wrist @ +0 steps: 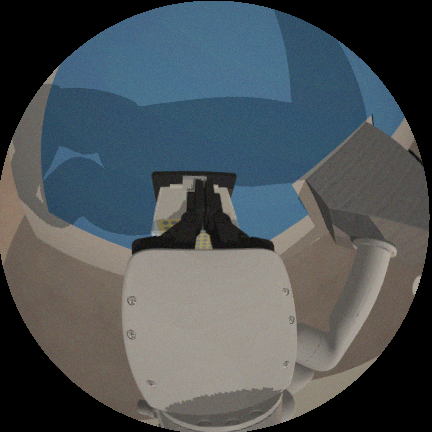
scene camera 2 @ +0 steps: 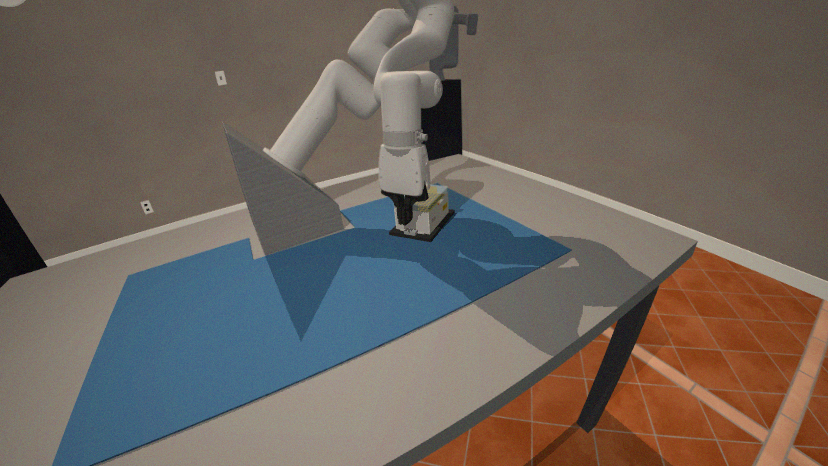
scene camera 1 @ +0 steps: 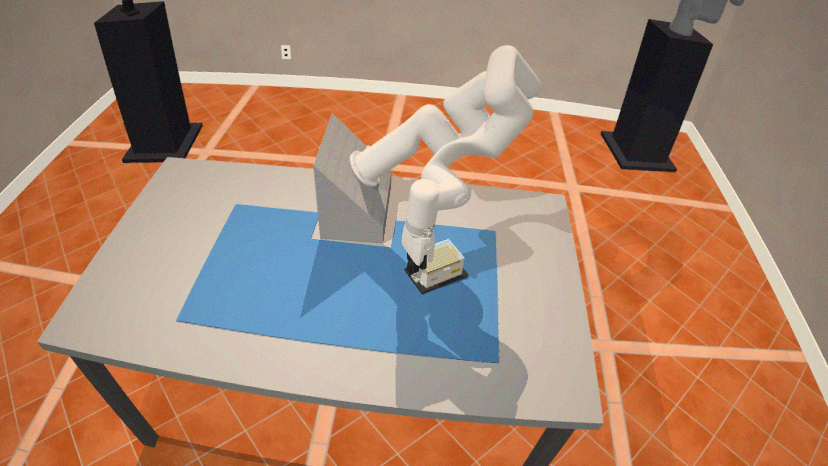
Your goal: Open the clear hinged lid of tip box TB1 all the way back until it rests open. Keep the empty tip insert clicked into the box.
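Frame: origin at the arm's base, x down, y ahead, z right, level; metres.
Seen in the pictures: gripper, between the fingertips: (wrist: 202,190) (scene camera 2: 405,222) (scene camera 1: 412,271); arm's base, origin of its link: (wrist: 374,246) (scene camera 2: 283,164) (scene camera 1: 363,169).
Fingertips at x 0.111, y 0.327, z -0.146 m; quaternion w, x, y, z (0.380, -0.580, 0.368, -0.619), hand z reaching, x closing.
Pixels of each thing's middle, then the offset from my fingertips to it. "spot": a spot on its surface instead. Level surfaces: height alone.
- Tip box TB1, middle of its body: (wrist: 193,234) (scene camera 2: 422,208) (scene camera 1: 437,264) dy -0.028, dx +0.000, dz -0.072 m
- black base, a spot on its surface: (wrist: 226,179) spot: dy -0.032, dx +0.031, dz +0.010 m
- small pale latch, a spot on its surface: (wrist: 189,182) (scene camera 2: 412,231) spot: dy +0.008, dx +0.023, dz -0.011 m
- blue mat, height of its surface: dx +0.039 m
- grey table, height of its surface: dx +0.042 m
Tip box TB1 (scene camera 1: 444,274) (scene camera 2: 438,219) (wrist: 167,201) is a small white box with a yellow label, upright on a black base (scene camera 1: 427,290) (scene camera 2: 425,237) (wrist: 226,179). Its yellow dotted insert (scene camera 1: 444,256) (wrist: 203,241) shows at the top, level in the box. The clear lid is hard to make out, and I cannot tell its angle. My gripper (scene camera 1: 414,269) (scene camera 2: 405,222) (wrist: 202,190) is shut with nothing between the fingers. It points down at the box's narrow end, with its tips low, close to the small pale latch (scene camera 2: 410,230) (wrist: 189,182). Whether they touch is unclear.
A blue mat (scene camera 1: 260,260) (scene camera 2: 202,324) (wrist: 200,60) lies under the base on the grey table (scene camera 1: 144,231) (scene camera 2: 347,405). The wedge-shaped grey arm mount (scene camera 1: 346,202) (scene camera 2: 278,202) (wrist: 370,170) stands nearby, behind and left of the box in the first scene view.
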